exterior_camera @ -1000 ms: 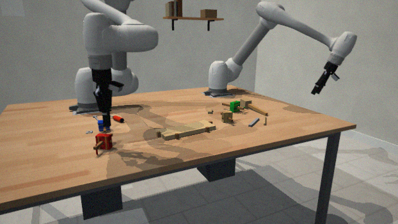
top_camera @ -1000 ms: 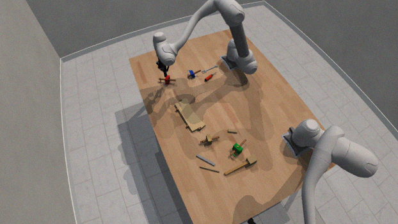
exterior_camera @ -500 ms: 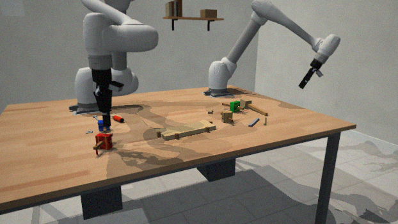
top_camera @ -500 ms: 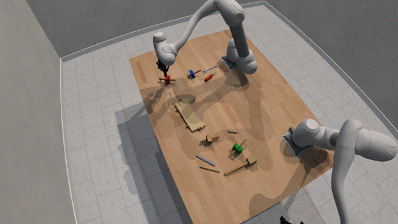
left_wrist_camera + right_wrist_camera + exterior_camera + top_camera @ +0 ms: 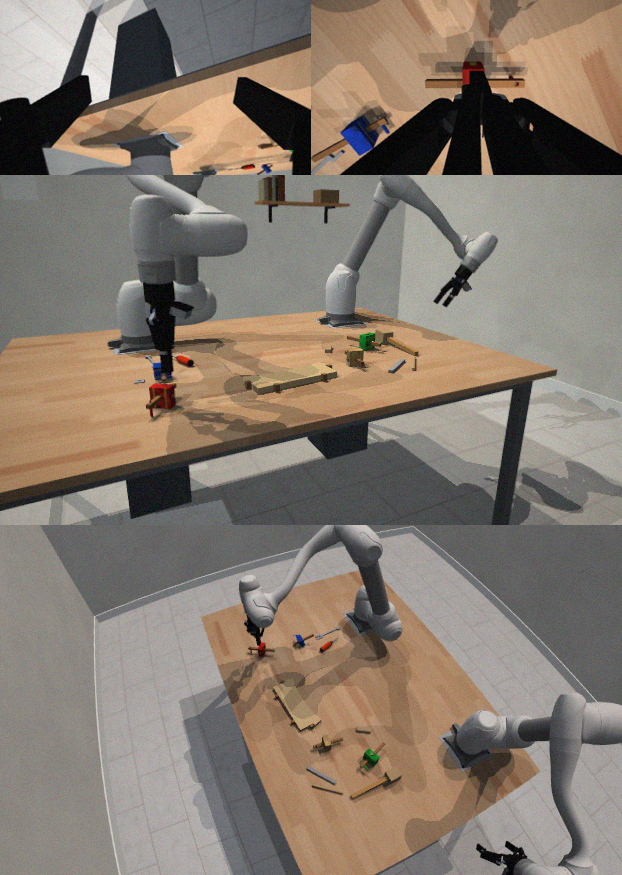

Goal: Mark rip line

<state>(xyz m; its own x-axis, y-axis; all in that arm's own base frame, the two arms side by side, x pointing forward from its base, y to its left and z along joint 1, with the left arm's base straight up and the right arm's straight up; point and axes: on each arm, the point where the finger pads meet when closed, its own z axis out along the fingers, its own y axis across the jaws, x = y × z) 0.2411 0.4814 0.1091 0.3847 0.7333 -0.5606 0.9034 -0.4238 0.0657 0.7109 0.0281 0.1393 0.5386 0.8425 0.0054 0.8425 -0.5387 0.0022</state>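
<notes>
My right hand is 110 mm above the red pencil gauge, 10 mm to the left of it and 10 mm short of it. The rest, counted from my right hand: pale board (400 mm to the left, 130 mm below, 30 mm behind); then red-handled screwdriver (400 mm behind, 130 mm below, 110 mm to the left); then blue gauge (250 mm behind, 120 mm below, 30 mm to the left).
</notes>
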